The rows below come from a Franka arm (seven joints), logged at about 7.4 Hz.
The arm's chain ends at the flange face. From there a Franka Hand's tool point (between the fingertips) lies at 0.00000 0.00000 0.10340 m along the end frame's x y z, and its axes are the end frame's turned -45 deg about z.
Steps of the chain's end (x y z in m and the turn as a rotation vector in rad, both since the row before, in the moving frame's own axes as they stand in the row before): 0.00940, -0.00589, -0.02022, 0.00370, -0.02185, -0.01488; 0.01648, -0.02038, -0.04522, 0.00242, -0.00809, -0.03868; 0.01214, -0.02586, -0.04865, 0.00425, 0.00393, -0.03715; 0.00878, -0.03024, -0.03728, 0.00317, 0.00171, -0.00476; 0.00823, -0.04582, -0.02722, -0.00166, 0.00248, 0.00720; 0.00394, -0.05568, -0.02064, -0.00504, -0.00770, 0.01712; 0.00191, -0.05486, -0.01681, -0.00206, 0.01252, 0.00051; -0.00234, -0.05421, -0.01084, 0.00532, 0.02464, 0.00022
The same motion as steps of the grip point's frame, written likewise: 0.00947, 0.00062, -0.02025, 0.01807, -0.01283, -0.01488; 0.02563, -0.00352, -0.04522, 0.00743, -0.00401, -0.03868; 0.02747, -0.00974, -0.04865, 0.00023, 0.00578, -0.03715; 0.02795, -0.01528, -0.03728, 0.00103, 0.00345, -0.00476; 0.03828, -0.02628, -0.02722, -0.00293, 0.00058, 0.00720; 0.04123, -0.03679, -0.02064, 0.00188, -0.00901, 0.01712; 0.04091, -0.03638, -0.01682, -0.01031, 0.00740, 0.00051; 0.03887, -0.03857, -0.01087, -0.01366, 0.02118, 0.00022
